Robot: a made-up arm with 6 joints. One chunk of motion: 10 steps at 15 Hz.
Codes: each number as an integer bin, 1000 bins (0 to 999) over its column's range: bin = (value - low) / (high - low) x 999, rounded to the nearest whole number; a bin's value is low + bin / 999 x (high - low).
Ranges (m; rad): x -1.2..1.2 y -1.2..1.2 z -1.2..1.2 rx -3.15..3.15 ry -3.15..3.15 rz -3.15..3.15
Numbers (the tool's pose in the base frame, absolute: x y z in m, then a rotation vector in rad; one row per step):
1: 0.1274 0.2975 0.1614 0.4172 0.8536 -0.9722
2: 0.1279 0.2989 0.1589 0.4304 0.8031 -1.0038
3: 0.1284 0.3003 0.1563 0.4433 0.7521 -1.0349
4: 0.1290 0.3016 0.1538 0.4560 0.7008 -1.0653
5: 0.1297 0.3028 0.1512 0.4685 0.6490 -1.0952
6: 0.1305 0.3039 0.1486 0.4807 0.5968 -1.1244
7: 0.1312 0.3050 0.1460 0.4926 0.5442 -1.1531
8: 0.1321 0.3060 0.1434 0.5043 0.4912 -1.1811
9: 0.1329 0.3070 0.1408 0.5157 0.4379 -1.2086
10: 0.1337 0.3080 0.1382 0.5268 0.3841 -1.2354
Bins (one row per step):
1: 553 623 567 566 635 345
2: 553 624 566 568 627 340
3: 553 624 565 570 619 335
4: 553 625 564 572 611 331
5: 553 626 562 574 602 326
6: 554 626 561 576 594 321
7: 554 626 560 578 586 317
8: 554 627 559 579 577 312
9: 555 627 558 581 569 308
10: 555 628 557 583 560 304

